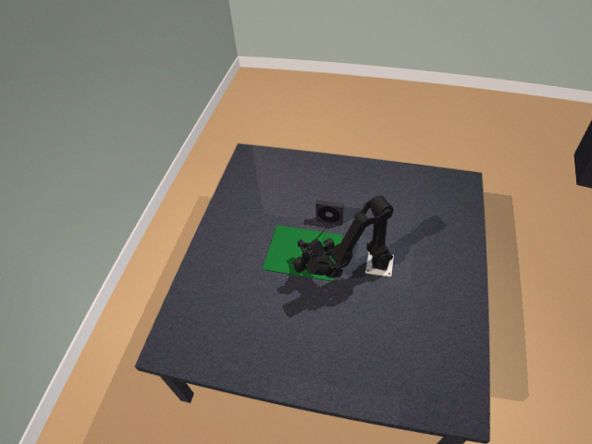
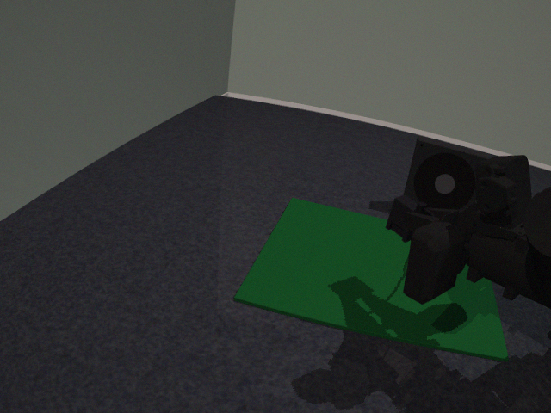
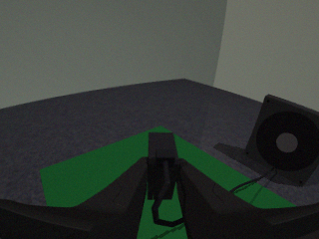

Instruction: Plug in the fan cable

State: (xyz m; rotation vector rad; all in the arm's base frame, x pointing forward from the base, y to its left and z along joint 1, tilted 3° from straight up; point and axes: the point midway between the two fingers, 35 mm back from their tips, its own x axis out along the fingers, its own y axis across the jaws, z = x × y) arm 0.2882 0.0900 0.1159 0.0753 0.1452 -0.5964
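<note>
Right now the green board is 1 cm ahead of my gripper tip, 3 cm to the right of it and 11 cm below it. Round my gripper tip: white four-pin header: 6 cm behind, 5 cm to the right, 10 cm below; then black fan: 4 cm behind, 23 cm to the right, 4 cm below; then black plug: 1 cm ahead, 1 cm below.
</note>
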